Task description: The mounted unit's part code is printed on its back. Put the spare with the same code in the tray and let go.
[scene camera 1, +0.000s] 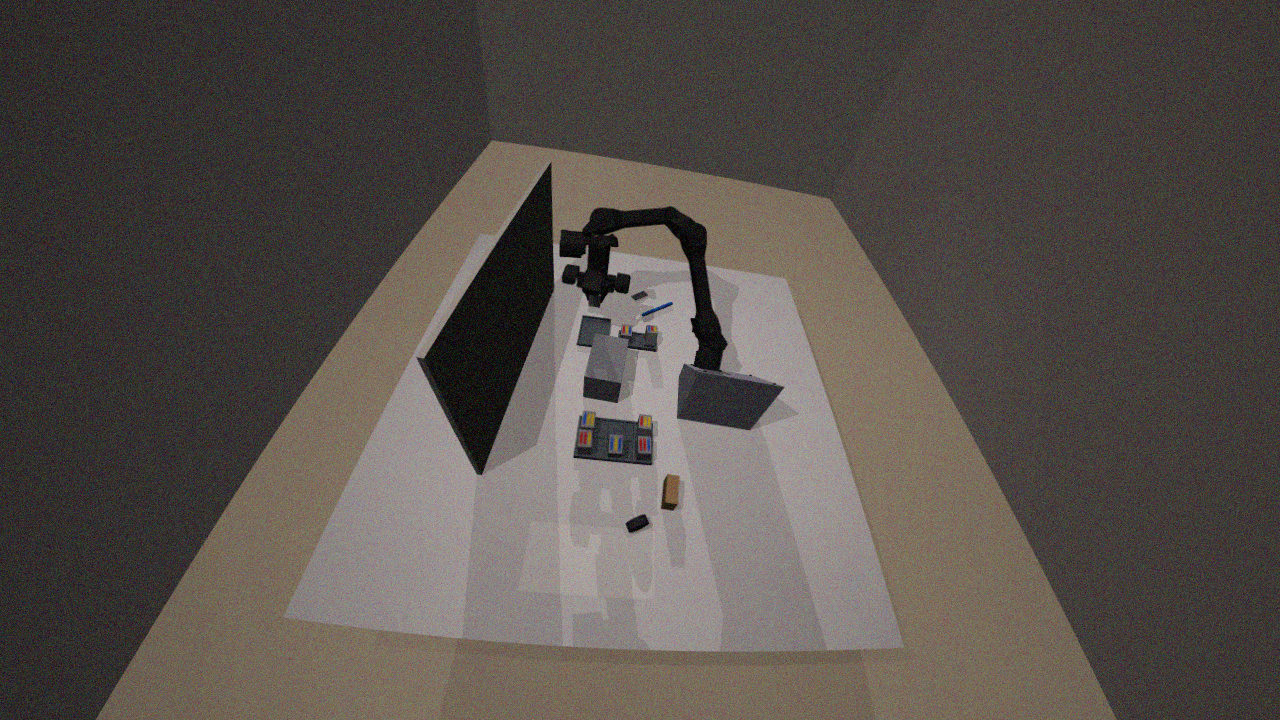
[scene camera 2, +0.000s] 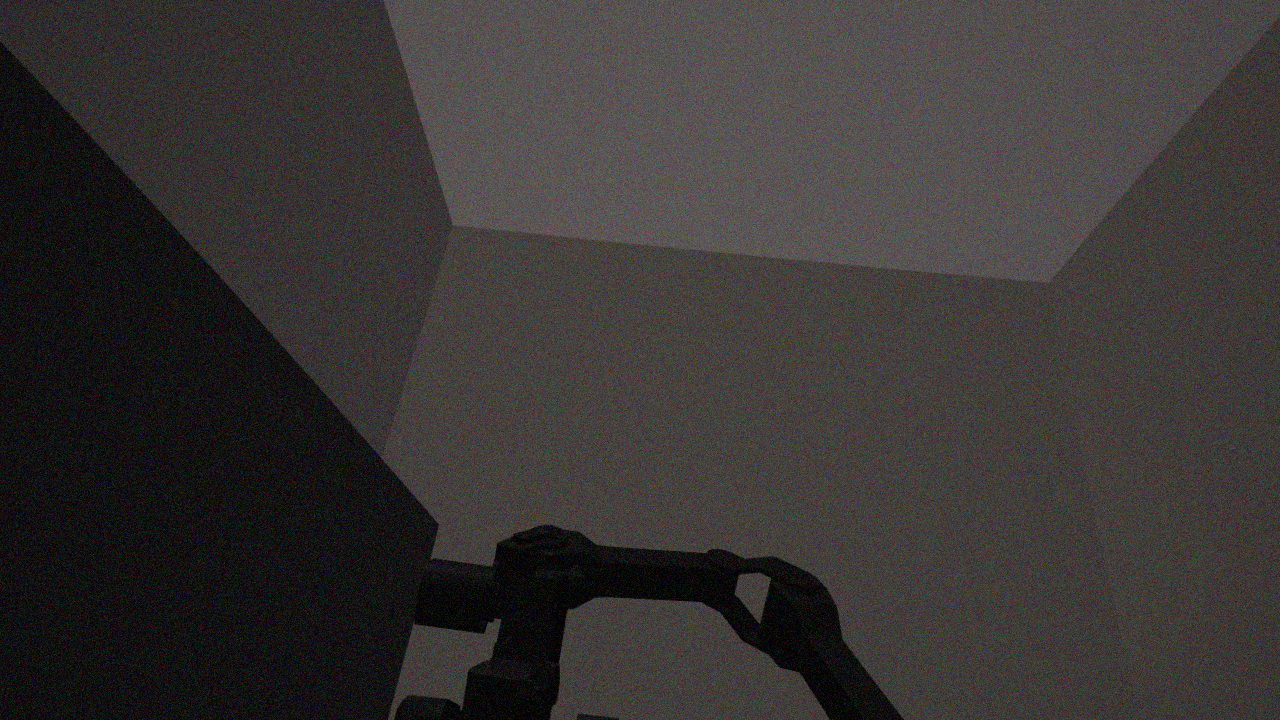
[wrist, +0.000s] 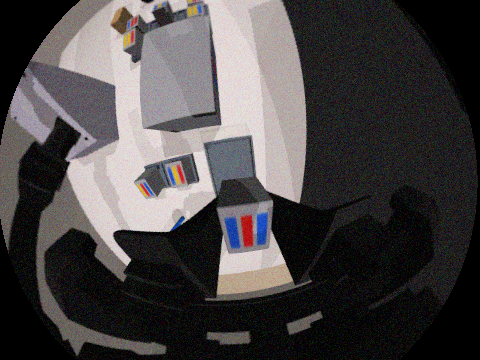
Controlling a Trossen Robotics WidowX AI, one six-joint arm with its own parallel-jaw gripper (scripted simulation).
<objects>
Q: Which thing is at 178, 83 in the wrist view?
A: A grey mounted unit.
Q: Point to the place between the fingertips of my gripper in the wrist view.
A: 241, 197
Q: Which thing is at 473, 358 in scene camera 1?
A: A tall panel.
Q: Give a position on a flat tray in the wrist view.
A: At 230, 158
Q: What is my gripper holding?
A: A grey spare.
</objects>
